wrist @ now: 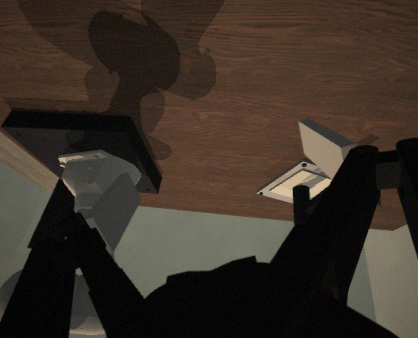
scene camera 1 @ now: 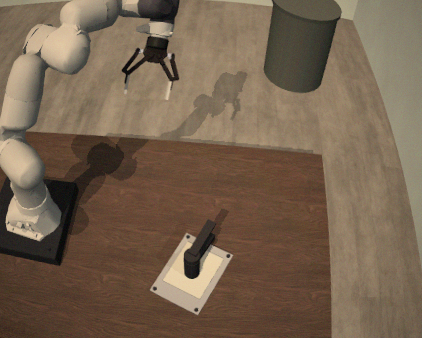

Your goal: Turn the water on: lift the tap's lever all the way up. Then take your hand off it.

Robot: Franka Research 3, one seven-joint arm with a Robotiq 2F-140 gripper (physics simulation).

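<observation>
The black tap (scene camera 1: 191,266) (wrist: 301,204) stands upright on a light plate (scene camera 1: 174,295) (wrist: 276,194) with a cream panel. In the scene view its flat dark lever (scene camera 1: 204,236) points to the upper right, close over the short spout (scene camera 1: 210,242); its exact tilt is hard to tell. In the wrist view, a gripper finger hides much of the tap. My gripper (scene camera 1: 146,94) (wrist: 214,163) is open and empty, its fingers wide apart. It hangs high up, well away from the tap and not touching the lever.
The brown wooden table (scene camera 1: 270,200) (wrist: 260,75) bears the tap plate and the robot's black base (scene camera 1: 55,252) (wrist: 70,122) at the left. A dark grey bin (scene camera 1: 301,50) stands on the floor beyond the table. Arm shadows fall across the table.
</observation>
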